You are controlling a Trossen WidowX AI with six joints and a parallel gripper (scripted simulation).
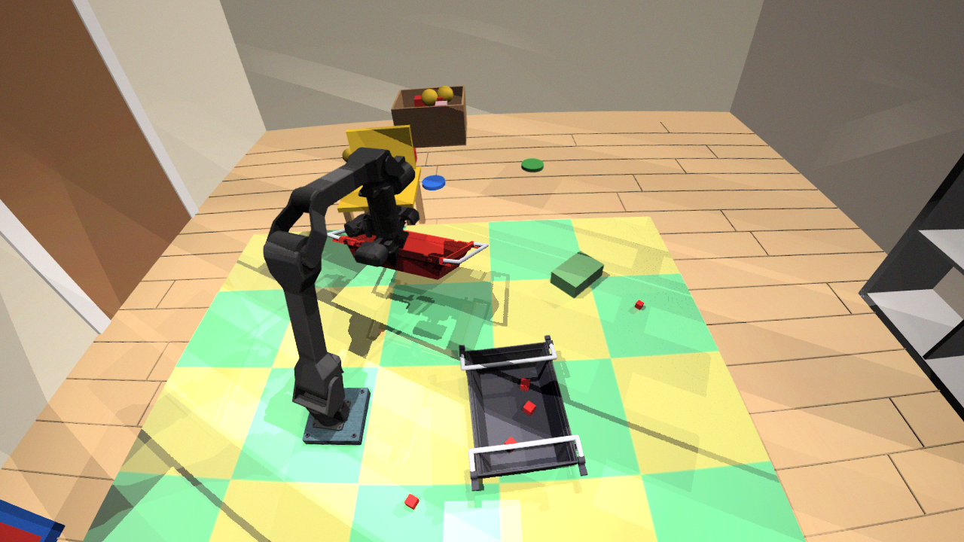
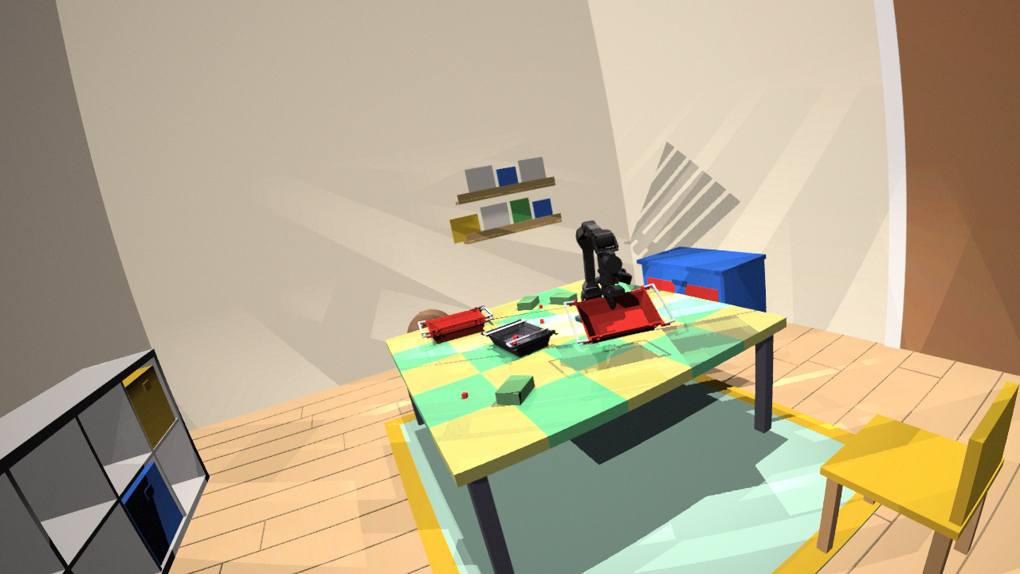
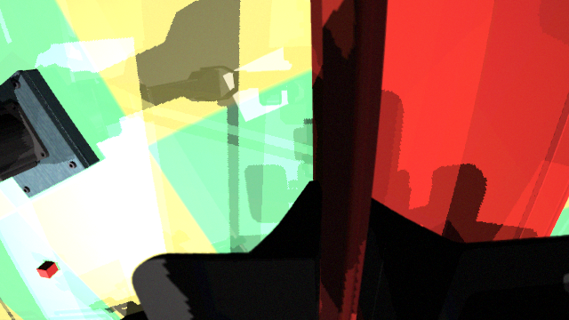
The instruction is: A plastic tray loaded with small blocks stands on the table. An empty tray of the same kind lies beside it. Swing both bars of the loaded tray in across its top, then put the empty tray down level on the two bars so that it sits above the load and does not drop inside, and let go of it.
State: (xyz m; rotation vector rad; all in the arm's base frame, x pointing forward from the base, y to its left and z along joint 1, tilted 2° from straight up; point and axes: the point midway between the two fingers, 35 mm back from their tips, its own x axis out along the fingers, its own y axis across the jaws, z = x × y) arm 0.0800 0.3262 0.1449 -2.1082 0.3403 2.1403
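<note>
Right now my gripper tip is 8 cm to the right of the red tray and 2 cm short of it.
</note>
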